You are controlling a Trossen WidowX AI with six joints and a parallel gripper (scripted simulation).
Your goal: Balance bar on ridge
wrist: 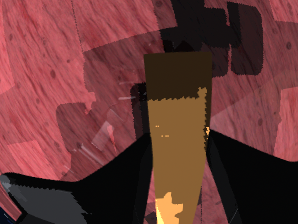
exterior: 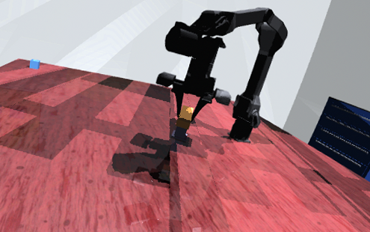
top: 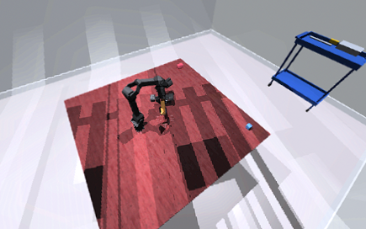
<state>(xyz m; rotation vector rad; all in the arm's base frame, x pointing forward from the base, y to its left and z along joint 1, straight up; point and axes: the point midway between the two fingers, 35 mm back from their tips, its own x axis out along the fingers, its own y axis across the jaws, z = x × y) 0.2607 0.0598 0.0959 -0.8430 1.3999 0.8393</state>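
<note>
The yellow bar lies 3 cm to the right of my gripper tip and 1 cm behind it. From my gripper tip the other things lie so: pink block 48 cm ahead, 44 cm to the left, 4 cm below; blue cube 56 cm to the right, 48 cm ahead, 4 cm below.
</note>
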